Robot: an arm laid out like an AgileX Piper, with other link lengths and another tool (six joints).
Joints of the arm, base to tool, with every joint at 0 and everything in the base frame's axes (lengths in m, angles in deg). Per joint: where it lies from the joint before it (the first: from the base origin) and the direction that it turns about. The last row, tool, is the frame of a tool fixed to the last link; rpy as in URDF.
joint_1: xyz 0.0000 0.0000 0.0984 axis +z
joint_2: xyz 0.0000 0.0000 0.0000 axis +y
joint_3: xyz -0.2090 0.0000 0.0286 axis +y
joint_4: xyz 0.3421 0.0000 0.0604 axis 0.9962 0 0.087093
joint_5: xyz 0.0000 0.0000 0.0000 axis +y
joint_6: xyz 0.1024 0.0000 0.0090 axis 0.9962 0 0.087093
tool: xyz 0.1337 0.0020 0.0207 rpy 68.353 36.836 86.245
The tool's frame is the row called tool.
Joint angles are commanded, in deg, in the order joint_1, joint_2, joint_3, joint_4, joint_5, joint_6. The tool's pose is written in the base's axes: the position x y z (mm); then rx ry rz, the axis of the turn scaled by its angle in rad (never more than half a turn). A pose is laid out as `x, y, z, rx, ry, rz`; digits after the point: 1 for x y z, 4 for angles.
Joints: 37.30 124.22 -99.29 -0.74 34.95 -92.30
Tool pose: 482.3, 376.4, -30.2, -1.7404, 2.0487, 0.2480
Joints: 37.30 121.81 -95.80 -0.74 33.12 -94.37
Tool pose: 477.4, 372.6, -29.1, -1.7721, 2.0119, 0.2276
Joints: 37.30 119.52 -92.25 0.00 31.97 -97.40
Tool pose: 468.9, 368.1, -31.7, -1.8194, 1.9799, 0.2146
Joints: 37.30 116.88 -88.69 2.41 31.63 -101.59
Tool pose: 456.4, 365.0, -32.6, -1.8701, 1.9492, 0.2247
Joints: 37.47 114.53 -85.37 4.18 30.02 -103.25
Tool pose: 447.7, 364.8, -31.6, -1.8722, 1.9286, 0.2404
